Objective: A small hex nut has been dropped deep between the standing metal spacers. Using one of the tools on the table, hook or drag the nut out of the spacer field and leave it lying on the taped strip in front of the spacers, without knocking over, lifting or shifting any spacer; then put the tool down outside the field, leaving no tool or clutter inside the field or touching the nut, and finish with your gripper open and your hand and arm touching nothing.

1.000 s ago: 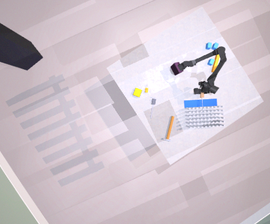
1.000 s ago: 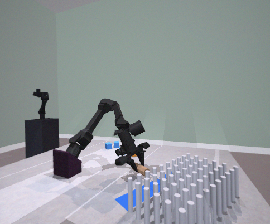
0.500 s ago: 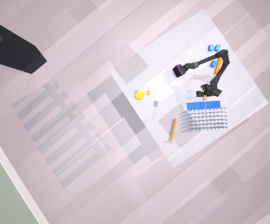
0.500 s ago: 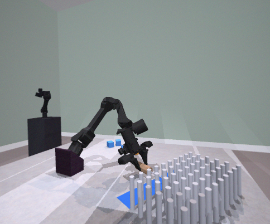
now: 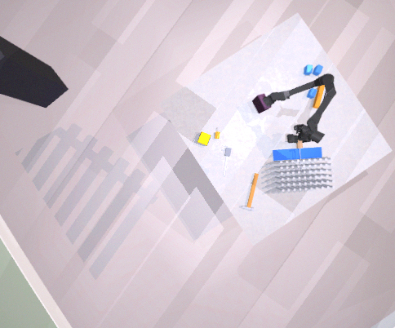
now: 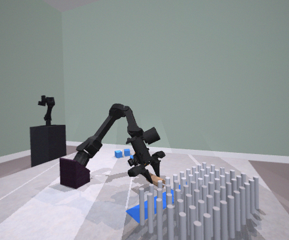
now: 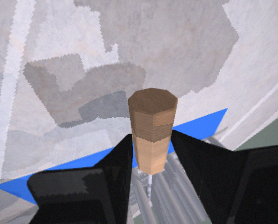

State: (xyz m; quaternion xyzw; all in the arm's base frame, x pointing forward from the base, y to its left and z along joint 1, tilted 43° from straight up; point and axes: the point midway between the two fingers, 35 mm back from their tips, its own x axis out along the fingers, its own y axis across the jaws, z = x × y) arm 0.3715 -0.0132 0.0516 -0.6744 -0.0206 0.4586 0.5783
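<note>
My gripper tip is 70 mm short of the blue taped strip, 50 mm to the left of it and 40 mm above it. Round my gripper tip: orange bar: 370 mm to the left, 180 mm behind, 20 mm below; then yellow block: 530 mm to the right, 470 mm behind, 20 mm below.
</note>
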